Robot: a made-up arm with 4 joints. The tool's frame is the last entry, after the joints.
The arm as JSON. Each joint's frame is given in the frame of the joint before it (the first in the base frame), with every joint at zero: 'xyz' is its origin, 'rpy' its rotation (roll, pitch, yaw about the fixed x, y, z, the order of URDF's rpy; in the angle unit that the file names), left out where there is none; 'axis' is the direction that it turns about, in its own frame. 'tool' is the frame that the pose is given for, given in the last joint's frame.
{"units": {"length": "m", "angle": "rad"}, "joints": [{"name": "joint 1", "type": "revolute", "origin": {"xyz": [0.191, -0.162, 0.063]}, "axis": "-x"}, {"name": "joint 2", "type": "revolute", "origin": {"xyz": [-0.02, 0.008, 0.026]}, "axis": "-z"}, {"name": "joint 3", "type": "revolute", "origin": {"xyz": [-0.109, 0.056, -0.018]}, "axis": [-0.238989, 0.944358, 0.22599]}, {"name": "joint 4", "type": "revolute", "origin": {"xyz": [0.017, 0.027, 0.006]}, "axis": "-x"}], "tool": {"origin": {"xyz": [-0.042, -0.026, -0.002], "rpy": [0.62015, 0.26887, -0.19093]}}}
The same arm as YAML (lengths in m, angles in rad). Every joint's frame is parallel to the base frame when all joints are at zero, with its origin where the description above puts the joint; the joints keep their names.
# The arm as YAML. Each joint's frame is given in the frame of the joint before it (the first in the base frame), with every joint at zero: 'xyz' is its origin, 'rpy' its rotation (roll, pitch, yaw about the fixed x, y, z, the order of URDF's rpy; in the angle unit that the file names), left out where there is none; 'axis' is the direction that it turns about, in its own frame. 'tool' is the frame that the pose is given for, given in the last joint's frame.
units:
  length: m
  angle: rad
joints:
  - name: joint 1
    type: revolute
    origin:
      xyz: [0.191, -0.162, 0.063]
    axis: [-1.0, 0.0, 0.0]
  - name: joint 2
    type: revolute
    origin:
      xyz: [-0.02, 0.008, 0.026]
    axis: [0.0, 0.0, -1.0]
  - name: joint 3
    type: revolute
    origin:
      xyz: [-0.109, 0.056, -0.018]
    axis: [-0.238989, 0.944358, 0.22599]
  - name: joint 4
    type: revolute
    origin:
      xyz: [0.017, 0.027, 0.006]
    axis: [-1.0, 0.0, 0.0]
tool:
  origin:
    xyz: [-0.042, -0.026, -0.002]
    rpy: [0.6201, 0.2689, -0.1909]

